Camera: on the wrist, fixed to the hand. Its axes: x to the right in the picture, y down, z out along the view.
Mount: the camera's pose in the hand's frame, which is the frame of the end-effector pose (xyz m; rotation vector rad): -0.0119 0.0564 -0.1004 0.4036 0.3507 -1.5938
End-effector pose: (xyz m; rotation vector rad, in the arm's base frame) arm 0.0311 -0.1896 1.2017 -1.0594 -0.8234 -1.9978
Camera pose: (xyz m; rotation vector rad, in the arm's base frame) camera 0.0412 -0.2957 1.1566 -0.3838 1.6516 2.1912
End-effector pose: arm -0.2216 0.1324 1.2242 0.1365 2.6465 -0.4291
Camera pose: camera -0.2438 0.2178 1.2992 1.6992 -1.9989 1.2526
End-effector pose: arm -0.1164 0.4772 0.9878 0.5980 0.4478 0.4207
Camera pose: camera -0.1915 0.5576 0.9518 0.3862 1.1910 -1.1294
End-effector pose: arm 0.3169 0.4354 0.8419 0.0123 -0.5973 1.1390
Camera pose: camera 0.3096 0.4805 0.7355 0.5309 0.0765 -0.3259
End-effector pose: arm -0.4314 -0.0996 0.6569 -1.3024 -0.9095 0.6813
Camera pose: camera -0.3468 -0.1511 0.5970 -0.0643 -1.1056 -0.5901
